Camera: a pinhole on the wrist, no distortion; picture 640 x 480 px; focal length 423.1 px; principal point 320.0 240.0 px. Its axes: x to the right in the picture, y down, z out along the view. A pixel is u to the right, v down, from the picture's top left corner.
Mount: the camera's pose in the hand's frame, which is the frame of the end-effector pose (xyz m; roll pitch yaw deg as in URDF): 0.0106 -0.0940 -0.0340 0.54 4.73 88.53
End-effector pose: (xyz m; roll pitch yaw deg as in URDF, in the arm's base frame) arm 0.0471 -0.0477 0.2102 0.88 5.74 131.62
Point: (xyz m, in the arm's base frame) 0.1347 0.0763 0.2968
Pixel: 103 187
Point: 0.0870 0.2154 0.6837
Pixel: 203 151
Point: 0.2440 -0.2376 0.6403
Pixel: outside the picture
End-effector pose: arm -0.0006 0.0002 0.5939 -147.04 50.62 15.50
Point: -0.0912 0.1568 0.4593
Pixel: 311 126
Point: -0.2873 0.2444 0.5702
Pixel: 194 397
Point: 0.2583 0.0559 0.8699
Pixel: behind the camera
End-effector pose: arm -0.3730 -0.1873 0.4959 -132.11 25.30 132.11
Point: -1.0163 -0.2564 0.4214
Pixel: outside the picture
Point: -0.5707 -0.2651 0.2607
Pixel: 420 33
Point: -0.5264 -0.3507 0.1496
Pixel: 468 130
